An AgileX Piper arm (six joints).
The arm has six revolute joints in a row. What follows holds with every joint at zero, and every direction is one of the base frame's. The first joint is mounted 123 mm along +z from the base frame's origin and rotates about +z. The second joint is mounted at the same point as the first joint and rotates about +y. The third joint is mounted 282.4 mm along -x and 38.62 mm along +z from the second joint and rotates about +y. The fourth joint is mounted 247.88 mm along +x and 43.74 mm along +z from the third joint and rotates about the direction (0.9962, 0, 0.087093). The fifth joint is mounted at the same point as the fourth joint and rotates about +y. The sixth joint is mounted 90.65 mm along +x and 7.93 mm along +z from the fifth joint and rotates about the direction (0.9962, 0, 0.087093). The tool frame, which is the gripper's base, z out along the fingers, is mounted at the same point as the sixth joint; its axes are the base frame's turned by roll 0, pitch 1.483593 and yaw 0 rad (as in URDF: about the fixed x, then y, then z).
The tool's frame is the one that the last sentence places.
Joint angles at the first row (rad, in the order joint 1, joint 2, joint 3, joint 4, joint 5, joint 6):
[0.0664 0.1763 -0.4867 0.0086 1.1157 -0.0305]
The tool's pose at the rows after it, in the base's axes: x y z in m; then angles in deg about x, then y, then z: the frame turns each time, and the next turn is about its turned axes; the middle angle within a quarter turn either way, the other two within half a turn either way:
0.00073, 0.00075, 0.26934, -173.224, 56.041, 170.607
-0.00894, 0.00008, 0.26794, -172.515, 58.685, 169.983
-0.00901, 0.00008, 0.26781, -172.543, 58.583, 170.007
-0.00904, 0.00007, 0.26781, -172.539, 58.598, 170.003
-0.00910, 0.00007, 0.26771, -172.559, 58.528, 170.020
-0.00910, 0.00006, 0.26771, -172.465, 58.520, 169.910
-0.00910, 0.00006, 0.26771, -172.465, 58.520, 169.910
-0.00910, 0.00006, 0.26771, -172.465, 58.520, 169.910
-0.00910, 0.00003, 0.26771, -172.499, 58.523, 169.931
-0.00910, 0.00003, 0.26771, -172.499, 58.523, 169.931
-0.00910, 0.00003, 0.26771, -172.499, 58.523, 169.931
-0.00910, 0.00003, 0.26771, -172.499, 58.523, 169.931
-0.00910, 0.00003, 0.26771, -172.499, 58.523, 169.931
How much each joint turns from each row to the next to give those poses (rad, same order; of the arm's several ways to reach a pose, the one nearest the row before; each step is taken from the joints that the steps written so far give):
[0.0037 -0.1310 0.0000 -0.0001 0.0010 0.0000]
[-0.0001 -0.0616 0.0000 0.0001 0.0149 0.0000]
[0.0000 0.0001 0.0000 0.0000 0.0017 -0.0001]
[0.0001 -0.0002 0.0000 -0.0001 0.0000 0.0001]
[-0.0001 0.0000 0.0000 0.0001 0.0012 -0.0001]
[0.0011 0.0000 0.0000 0.0000 0.0000 0.0001]
[0.0000 0.0000 0.0000 0.0000 0.0000 0.0000]
[0.0000 0.0000 0.0000 0.0000 0.0000 0.0000]
[0.0000 0.0000 0.0000 -0.0004 0.0000 0.0000]
[0.0000 0.0000 0.0000 0.0000 0.0000 0.0000]
[0.0000 0.0000 0.0000 0.0000 0.0000 0.0000]
[0.0000 0.0000 0.0000 0.0000 0.0000 0.0000]
[0.0000 0.0000 0.0000 0.0000 0.0000 0.0000]

